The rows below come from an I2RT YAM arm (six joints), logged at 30 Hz.
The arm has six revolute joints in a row. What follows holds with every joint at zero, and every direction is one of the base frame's.
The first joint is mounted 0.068 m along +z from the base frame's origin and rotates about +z.
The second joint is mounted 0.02 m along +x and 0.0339 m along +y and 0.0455 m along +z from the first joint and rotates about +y.
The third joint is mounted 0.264 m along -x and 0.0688 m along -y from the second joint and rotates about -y.
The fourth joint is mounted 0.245 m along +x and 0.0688 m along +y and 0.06 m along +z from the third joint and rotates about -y.
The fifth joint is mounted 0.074 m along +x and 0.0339 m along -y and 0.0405 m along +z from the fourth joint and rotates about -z.
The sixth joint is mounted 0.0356 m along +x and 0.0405 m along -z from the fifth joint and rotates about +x.
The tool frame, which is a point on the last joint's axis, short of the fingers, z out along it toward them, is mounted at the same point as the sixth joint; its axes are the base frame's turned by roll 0, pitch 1.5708 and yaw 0 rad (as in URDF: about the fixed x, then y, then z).
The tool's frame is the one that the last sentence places.
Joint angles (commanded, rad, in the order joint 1, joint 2, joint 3, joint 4, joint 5, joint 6), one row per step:
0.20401, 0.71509, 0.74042, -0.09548, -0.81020, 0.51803
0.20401, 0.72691, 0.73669, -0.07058, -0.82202, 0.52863
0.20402, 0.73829, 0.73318, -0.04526, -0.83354, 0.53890
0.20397, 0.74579, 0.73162, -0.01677, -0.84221, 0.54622
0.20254, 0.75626, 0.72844, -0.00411, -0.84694, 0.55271
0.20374, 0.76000, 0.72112, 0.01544, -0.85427, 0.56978
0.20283, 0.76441, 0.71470, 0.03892, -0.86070, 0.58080
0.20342, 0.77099, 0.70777, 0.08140, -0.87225, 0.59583
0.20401, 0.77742, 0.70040, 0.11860, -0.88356, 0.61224
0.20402, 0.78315, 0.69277, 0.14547, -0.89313, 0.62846
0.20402, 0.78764, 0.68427, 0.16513, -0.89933, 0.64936
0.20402, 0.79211, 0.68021, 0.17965, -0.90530, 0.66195
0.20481, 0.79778, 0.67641, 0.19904, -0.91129, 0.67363
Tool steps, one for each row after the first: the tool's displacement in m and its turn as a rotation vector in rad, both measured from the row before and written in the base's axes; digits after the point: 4 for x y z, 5 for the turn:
0.0027, 0.0009, -0.0005, 0.00818, 0.00003, 0.01132
0.0026, 0.0008, -0.0004, 0.00800, -0.00127, 0.01113
0.0016, 0.0005, 0.0011, 0.00797, -0.01264, 0.00841
0.0025, 0.0004, -0.0014, 0.00319, 0.00662, 0.00316
0.0009, 0.0006, -0.0012, 0.01035, 0.00656, 0.00822
0.0012, 0.0002, -0.0006, 0.00804, -0.00275, 0.00540
0.0014, 0.0007, 0.0007, 0.01302, -0.01520, 0.01218
0.0013, 0.0006, 0.0000, 0.01211, -0.00850, 0.01221
0.0012, 0.0005, -0.0010, 0.00974, 0.00107, 0.01006
0.0010, 0.0004, -0.0018, 0.01045, 0.01202, 0.00695
0.0009, 0.0003, -0.0007, 0.00646, 0.00531, 0.00646
0.0010, 0.0005, -0.0004, 0.00673, 0.00067, 0.00729

